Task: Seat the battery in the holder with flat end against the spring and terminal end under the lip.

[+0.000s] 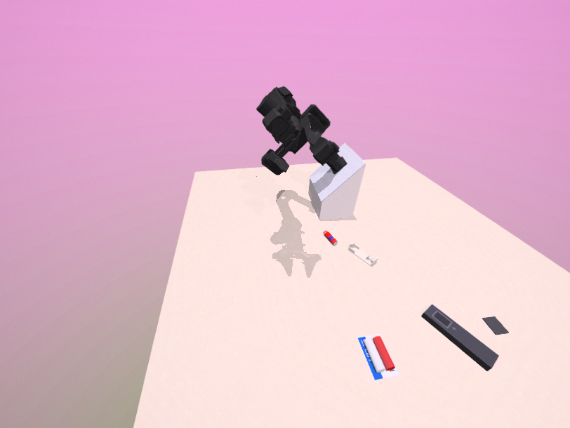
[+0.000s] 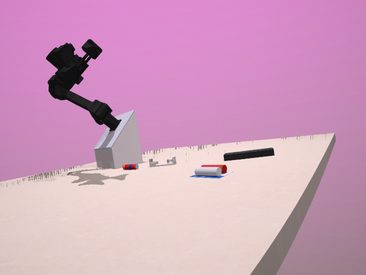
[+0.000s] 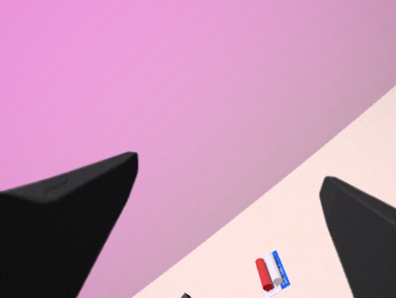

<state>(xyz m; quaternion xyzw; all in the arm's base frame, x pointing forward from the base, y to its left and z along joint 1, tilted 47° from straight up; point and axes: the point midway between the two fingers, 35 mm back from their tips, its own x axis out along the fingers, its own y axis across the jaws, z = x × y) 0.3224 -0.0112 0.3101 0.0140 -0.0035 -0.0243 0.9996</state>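
Right now my gripper tip is 13 cm past the battery, 17 cm to the right of it and 37 cm above it. The rest, counted from my gripper tip: small dark plate 23 cm ahead, 52 cm to the left, 38 cm below; blister card 26 cm ahead, 17 cm to the left, 37 cm below; long dark bar 24 cm ahead, 39 cm to the left, 37 cm below.
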